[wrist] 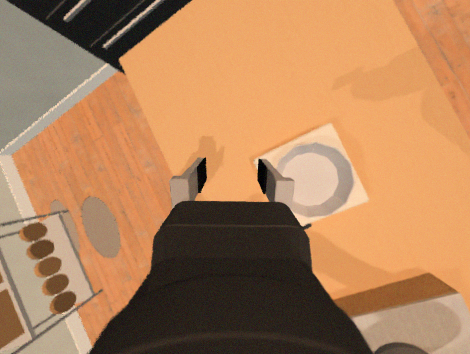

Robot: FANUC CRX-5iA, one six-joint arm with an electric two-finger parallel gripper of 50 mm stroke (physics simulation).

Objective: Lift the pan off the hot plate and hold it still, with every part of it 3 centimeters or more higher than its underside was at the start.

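Frame: origin at the arm's base, x ahead, y left, z up, level; centimetres.
Seen in the pictures: gripper, between the fingertips: (232, 169).
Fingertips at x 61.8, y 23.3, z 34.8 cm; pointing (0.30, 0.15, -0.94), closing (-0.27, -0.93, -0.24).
Note:
Offsets run from my fingertips to a thing's middle. "spot": to the spot under its first point. Level surfaces: height alone.
The pan @[dx -11.0, dy -3.7, dz -30.4 cm] (320, 177) shows right of centre as a round grey wall around a pale floor. It sits on the square, cream-coloured hot plate @[spot: dx +4.1, dy -20.6, dz -35.4 cm] (328, 133), which is turned at an angle in the view. A small dark piece at the hot plate's lower corner may be part of the pan's handle; my dark housing hides the area beside it. My gripper (232, 169) is open, with nothing between its fingers. It is above the orange surface, to the left of the pan, and its right finger overlaps the hot plate's left side in the view.
The orange table top @[dz -41.8 cm] (240, 95) lies below. A black slatted object (107, 25) is at the upper left. A rack (75, 250) with several brown round items stands at the lower left over the wooden floor. A brown-sided block with a grey top (410, 325) is at the lower right.

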